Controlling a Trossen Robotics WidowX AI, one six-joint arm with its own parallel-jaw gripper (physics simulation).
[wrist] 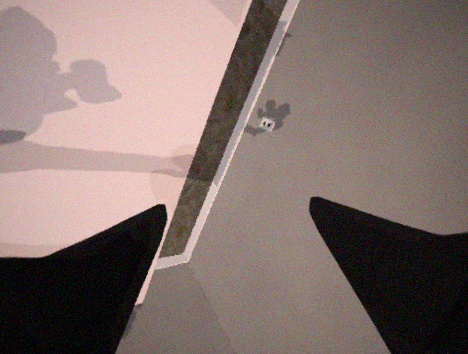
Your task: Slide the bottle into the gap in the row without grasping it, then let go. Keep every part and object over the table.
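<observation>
My gripper is open and empty. Its two black fingers reach in from the lower left and lower right, with a wide space between their tips. The left fingertip overlaps the edge of the pale pink surface in the view, and the right one shows against a grey background. The bottle, the row and its gap do not show in this wrist view.
A pale pink surface, which looks like the table top, fills the upper left and bears grey shadows. A dark mottled strip with a whitish border runs along its edge. A small white plate with two dark marks shows on the grey background.
</observation>
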